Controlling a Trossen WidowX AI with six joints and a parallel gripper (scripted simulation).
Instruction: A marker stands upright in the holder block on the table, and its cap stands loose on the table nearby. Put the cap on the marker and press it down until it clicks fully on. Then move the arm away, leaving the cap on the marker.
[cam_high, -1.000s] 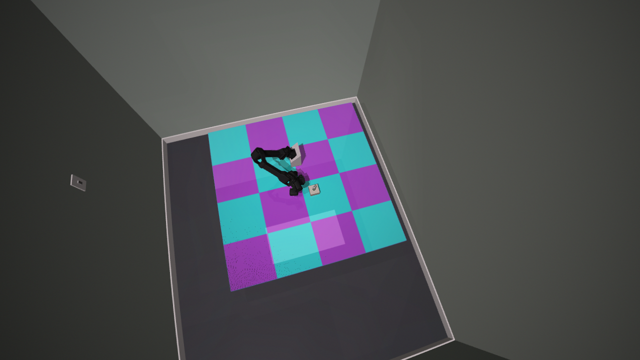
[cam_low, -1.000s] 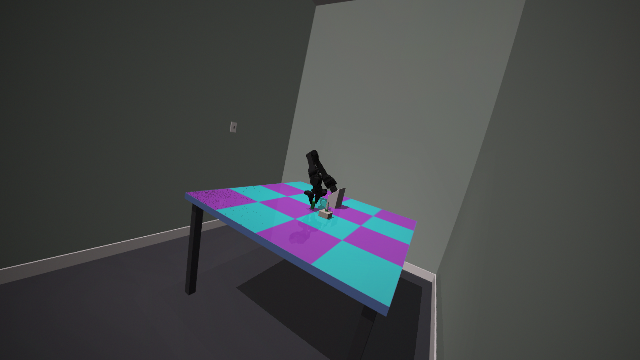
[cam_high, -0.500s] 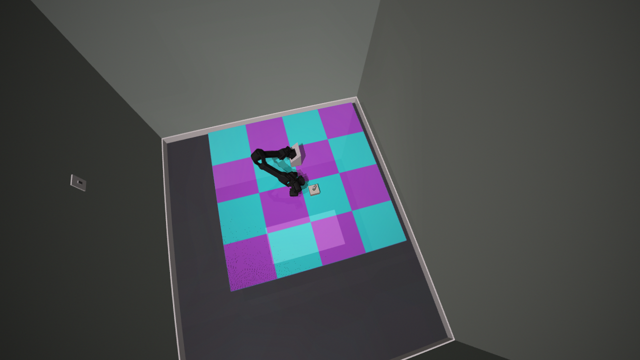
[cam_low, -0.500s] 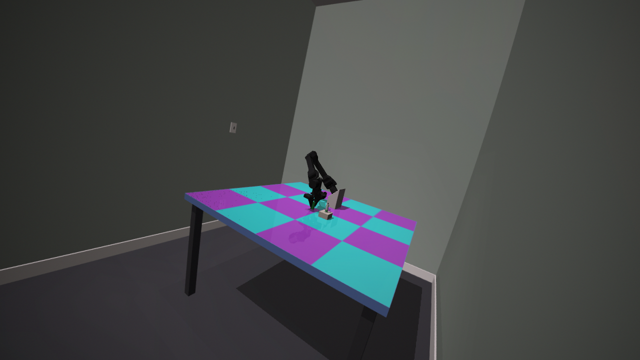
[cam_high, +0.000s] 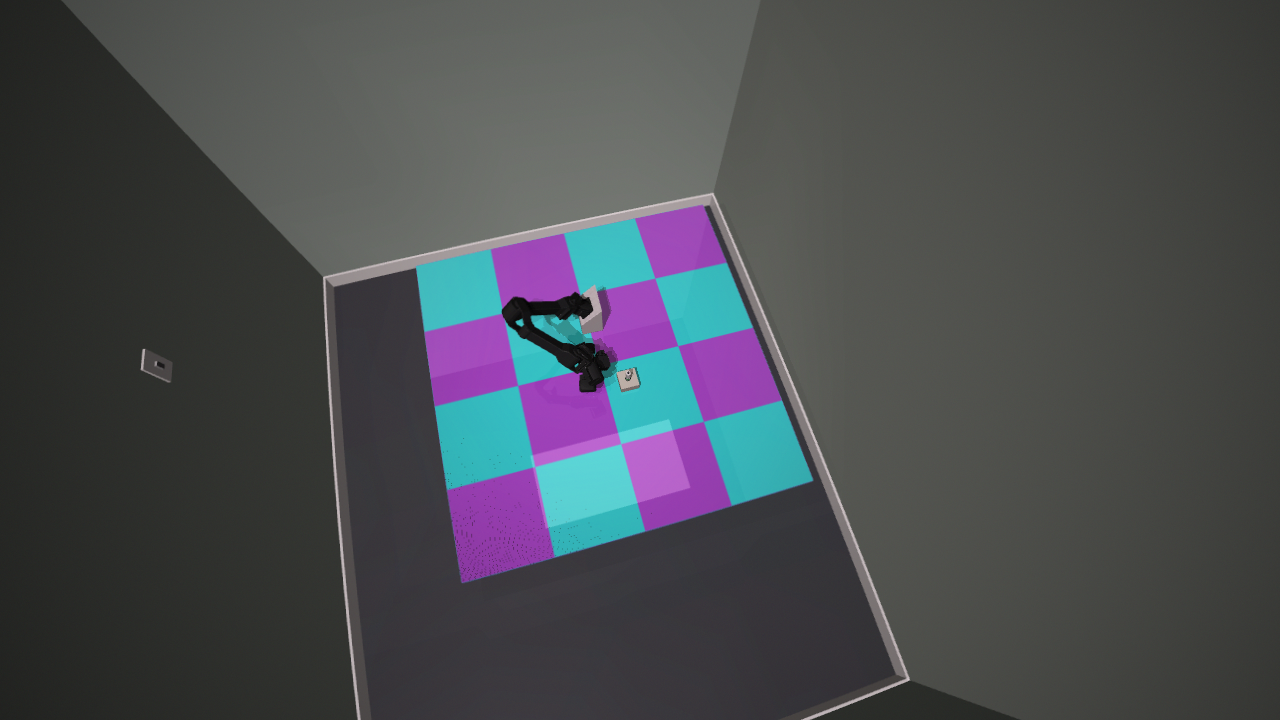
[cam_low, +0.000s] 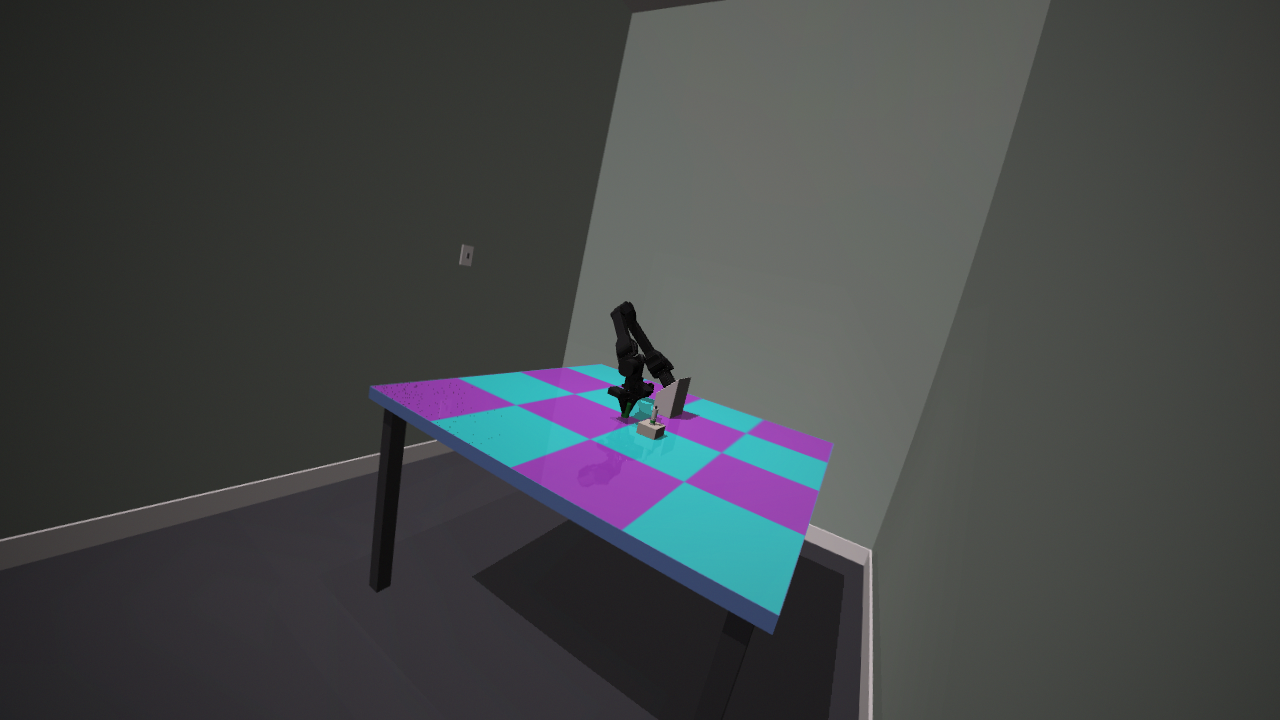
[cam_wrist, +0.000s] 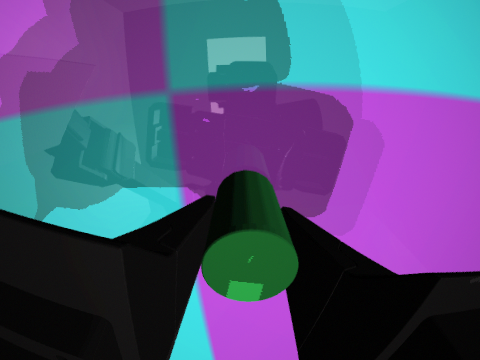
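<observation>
Right now the holder block is 6 cm ahead of my gripper tip and 14 cm to the left of it. Also, from my gripper tip: green cap (1 cm above).
</observation>
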